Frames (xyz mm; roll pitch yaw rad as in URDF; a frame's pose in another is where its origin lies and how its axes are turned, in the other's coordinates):
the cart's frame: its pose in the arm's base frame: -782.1 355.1 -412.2 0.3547 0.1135 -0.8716
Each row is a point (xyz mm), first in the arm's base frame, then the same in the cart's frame.
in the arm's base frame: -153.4 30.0 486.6
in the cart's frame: 547.5 590.9 812.4
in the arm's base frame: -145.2 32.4 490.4
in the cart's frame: 550.4 599.7 813.6
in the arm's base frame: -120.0 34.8 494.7
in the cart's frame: 564.2 621.2 811.9
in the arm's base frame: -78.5 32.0 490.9
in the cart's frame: 593.3 649.2 801.0
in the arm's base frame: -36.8 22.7 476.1
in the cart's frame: 628.8 669.7 781.8
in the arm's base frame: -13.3 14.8 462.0
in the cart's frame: 651.4 677.8 766.4
